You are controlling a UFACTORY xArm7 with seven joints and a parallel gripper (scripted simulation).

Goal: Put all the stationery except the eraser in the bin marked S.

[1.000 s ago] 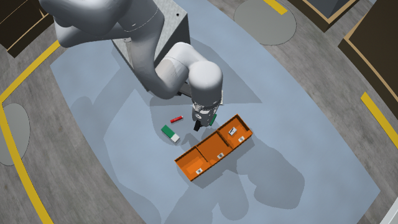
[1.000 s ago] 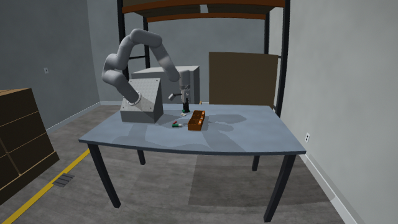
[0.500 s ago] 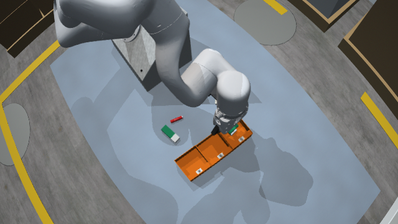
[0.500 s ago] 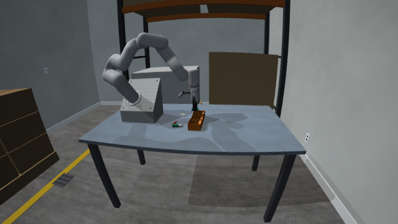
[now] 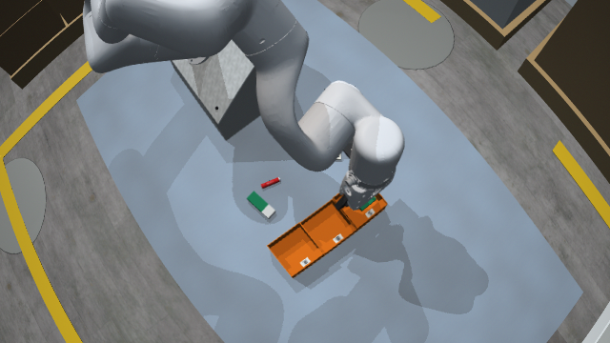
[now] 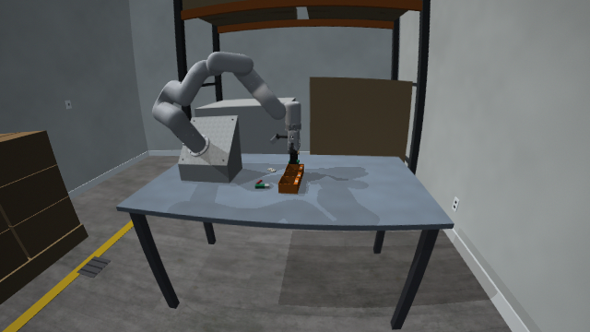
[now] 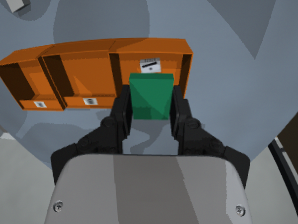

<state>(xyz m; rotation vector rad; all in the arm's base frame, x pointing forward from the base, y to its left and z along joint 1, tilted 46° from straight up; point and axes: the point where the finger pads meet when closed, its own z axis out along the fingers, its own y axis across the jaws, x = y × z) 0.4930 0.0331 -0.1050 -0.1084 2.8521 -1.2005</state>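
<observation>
My hand is 70 mm above the grey sharpener and 10 mm past it. Also, from my hand: dotted domino 130 mm behind, 80 mm below, 30 mm to the left; orange bin 90 mm to the right, 60 mm below, 10 mm ahead; green block 20 mm below.
</observation>
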